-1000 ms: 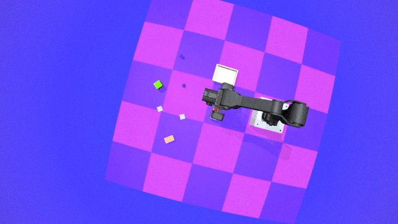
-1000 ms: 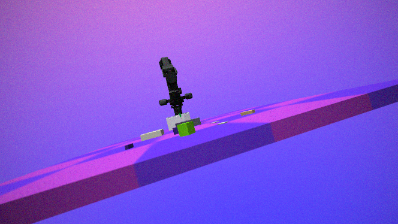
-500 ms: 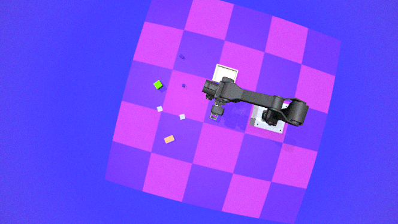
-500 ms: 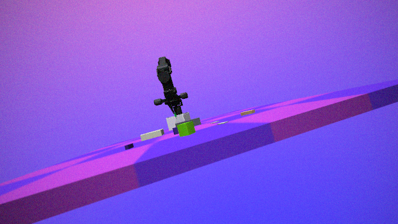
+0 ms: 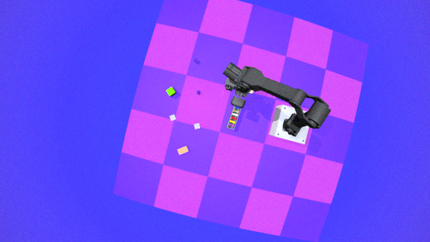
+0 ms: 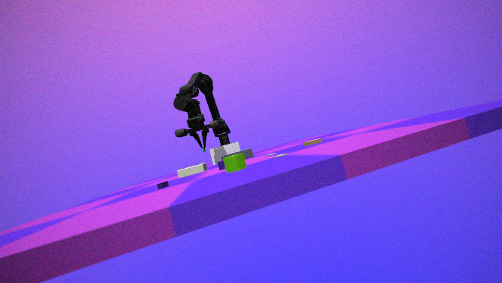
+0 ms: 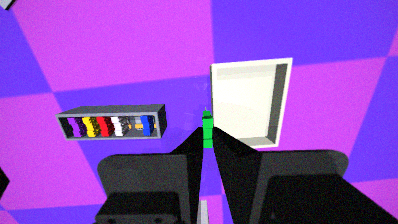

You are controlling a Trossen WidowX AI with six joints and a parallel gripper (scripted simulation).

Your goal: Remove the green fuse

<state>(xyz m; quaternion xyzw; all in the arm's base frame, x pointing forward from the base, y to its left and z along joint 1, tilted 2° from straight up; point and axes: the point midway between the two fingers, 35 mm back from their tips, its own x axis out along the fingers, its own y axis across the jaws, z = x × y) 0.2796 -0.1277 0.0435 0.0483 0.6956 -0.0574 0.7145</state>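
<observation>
The white tray lies 1 cm behind my gripper tip, 6 cm to the right of it and 9 cm below it. The rest, counted from my gripper tip: green fuse: 1 cm below.
</observation>
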